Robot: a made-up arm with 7 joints.
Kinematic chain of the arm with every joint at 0, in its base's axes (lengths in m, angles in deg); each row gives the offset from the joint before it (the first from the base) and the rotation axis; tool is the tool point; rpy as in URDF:
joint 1: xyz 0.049 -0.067 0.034 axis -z
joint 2: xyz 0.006 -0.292 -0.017 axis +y
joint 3: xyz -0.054 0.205 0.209 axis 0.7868 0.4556 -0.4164
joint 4: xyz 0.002 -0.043 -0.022 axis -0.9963 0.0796 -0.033
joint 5: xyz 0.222 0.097 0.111 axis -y
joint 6: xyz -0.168 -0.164 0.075 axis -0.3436 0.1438 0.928
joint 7: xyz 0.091 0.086 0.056 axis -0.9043 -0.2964 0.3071
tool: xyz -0.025 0 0.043 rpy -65.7 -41.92 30.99
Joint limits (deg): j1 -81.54..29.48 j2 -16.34..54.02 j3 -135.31..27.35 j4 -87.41..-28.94 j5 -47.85..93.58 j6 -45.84..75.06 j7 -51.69..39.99
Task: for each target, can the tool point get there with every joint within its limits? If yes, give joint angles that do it. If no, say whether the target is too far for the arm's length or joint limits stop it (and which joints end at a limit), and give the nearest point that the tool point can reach.
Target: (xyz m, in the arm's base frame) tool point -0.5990 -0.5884 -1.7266
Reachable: no: too far | nearest point -0.1225 -0.4785 -0.1183 | short by 1.681 m
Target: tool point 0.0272 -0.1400 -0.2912
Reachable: no: joint limits stop it (at a limit: joint 1, joint 2, joint 4, joint 5, joint 6, joint 7) | nearest point 0.1512 -0.1608 -0.0058 | short by 0.312 m
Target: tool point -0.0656 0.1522 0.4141
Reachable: yes | joints -36.17 36.85 -117.76 -35.46 -35.90 14.85 -38.50
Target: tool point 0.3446 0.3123 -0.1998
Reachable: no: joint limits stop it (at a limit: joint 1, joint 2, joint 4, joint 5, joint 6) | nearest point 0.4965 0.3080 -0.0346 | short by 0.224 m
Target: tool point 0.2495 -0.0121 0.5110
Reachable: yes | joints -71.30 11.06 -40.57 -46.38 8.15 -10.23 -10.50
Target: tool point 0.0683 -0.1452 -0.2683
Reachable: no: joint limits stop it (at a limit: joint 1, joint 2, joint 4, joint 5, joint 6, joint 7) | nearest point 0.1523 -0.1635 -0.0064 | short by 0.276 m
